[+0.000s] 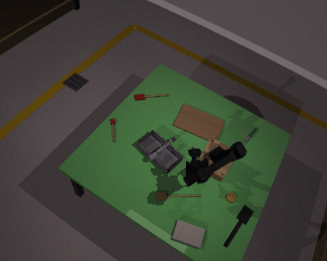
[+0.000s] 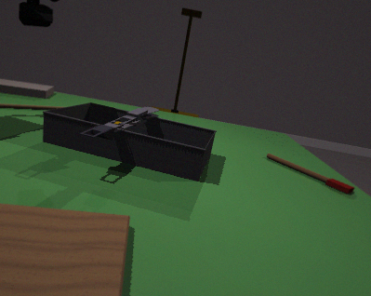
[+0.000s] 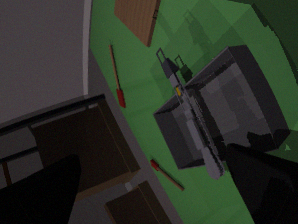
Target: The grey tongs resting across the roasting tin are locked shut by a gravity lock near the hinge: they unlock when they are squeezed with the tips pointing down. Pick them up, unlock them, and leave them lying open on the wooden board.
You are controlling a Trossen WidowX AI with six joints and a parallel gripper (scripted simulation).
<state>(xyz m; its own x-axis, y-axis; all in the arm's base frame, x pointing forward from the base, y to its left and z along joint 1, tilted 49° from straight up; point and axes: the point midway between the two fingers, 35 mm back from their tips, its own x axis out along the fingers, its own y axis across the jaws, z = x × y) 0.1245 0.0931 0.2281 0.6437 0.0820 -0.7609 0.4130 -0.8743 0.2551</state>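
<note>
My gripper tip is 190 mm short of the yellow lock tab, 100 mm to the left of it and 190 mm above it. The rest, counted from my gripper tip: roasting tin: 210 mm ahead, 30 mm to the right, 220 mm below; then black spatula: 510 mm behind, 40 mm to the left, 250 mm below; then wooden board: 130 mm ahead, 450 mm to the right, 250 mm below.
</note>
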